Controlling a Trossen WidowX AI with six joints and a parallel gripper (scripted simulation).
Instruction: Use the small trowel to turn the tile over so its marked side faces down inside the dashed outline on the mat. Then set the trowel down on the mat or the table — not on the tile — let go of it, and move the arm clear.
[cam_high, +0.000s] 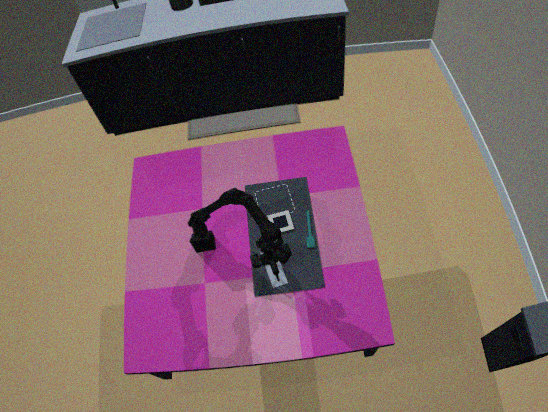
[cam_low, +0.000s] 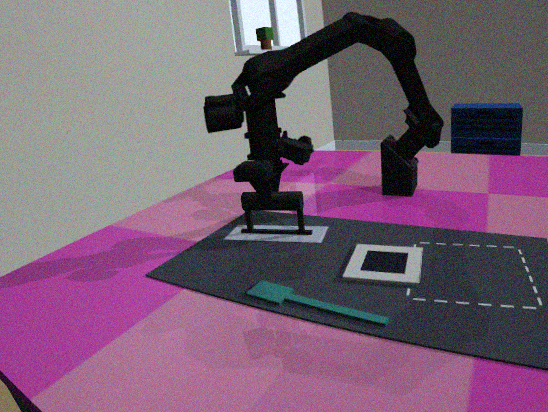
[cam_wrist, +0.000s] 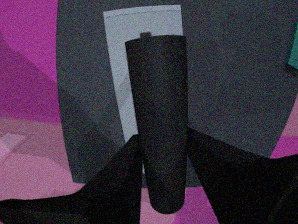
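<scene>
Right now the teal trowel is 21 cm ahead of my gripper tip, 15 cm to the left of it and 6 cm below it. From my gripper tip the other things lie so: dark mat (7 cm ahead, 18 cm to the left, 8 cm below); then tile (8 cm ahead, 24 cm to the left, 6 cm below).
</scene>
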